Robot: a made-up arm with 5 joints. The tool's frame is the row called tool. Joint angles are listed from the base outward. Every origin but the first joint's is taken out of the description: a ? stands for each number. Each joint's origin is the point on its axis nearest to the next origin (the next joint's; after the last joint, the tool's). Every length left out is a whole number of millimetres.
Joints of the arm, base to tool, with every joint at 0 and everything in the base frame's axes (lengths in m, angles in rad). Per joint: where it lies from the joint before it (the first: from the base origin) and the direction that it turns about. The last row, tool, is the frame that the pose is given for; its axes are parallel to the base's.
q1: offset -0.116 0 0.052 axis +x
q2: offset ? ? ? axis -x
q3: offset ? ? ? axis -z
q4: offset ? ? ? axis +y
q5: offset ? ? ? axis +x
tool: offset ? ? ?
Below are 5 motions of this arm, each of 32 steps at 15 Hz.
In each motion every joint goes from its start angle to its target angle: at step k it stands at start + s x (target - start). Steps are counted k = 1, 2, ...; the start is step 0. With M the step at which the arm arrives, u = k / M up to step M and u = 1 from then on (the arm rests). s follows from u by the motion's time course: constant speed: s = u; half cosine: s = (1 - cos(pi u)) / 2; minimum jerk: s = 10 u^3 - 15 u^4 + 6 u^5.
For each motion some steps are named. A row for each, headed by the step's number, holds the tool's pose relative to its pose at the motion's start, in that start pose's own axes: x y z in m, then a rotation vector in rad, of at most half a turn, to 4 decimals.
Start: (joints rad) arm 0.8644 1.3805 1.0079 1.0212 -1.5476
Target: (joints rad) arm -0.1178 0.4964 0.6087 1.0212 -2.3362
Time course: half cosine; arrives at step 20
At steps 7, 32:
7: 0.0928 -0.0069 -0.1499 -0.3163 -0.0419 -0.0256
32: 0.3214 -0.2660 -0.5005 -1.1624 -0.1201 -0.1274

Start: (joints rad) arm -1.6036 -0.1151 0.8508 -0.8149 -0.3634
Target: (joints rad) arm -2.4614 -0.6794 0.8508 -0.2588 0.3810
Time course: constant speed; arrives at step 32
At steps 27, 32:
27: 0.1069 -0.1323 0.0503 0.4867 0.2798 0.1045
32: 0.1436 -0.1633 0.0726 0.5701 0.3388 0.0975

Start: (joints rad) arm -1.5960 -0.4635 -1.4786 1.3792 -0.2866
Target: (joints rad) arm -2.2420 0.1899 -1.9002 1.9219 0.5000
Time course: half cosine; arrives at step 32
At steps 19, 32:
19: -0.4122 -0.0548 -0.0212 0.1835 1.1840 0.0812
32: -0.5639 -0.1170 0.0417 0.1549 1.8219 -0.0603

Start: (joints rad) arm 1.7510 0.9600 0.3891 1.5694 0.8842
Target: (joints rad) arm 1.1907 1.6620 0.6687 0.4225 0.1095
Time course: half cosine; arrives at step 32
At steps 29, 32:
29: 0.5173 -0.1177 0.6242 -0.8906 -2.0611 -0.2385
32: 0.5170 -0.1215 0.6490 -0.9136 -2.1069 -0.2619

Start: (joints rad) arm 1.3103 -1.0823 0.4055 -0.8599 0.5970
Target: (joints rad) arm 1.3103 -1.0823 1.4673 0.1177 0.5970
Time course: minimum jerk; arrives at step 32
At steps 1, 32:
1: 0.0001 0.0000 -0.0001 -0.0002 0.0001 -0.0003
32: 0.3155 -0.4027 -0.2392 -0.3995 0.1515 -1.3445

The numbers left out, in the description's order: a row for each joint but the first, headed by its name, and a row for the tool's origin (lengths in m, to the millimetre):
q2: 0 -0.068 -0.312
q3: 0 0.042 -0.083
q4: -0.13 0.2 0
q5: 0.059 0 -0.109
tool: 0 0.333 -0.045

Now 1 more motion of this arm.
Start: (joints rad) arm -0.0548 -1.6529 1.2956 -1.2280 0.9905
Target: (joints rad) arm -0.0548 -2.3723 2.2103 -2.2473 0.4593
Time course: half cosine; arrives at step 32
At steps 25, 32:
25: 0.0644 -0.3499 -0.3133 -1.2238 -0.0387 0.2749
32: 0.0396 -0.4100 -0.3199 -1.3463 0.0146 0.3687

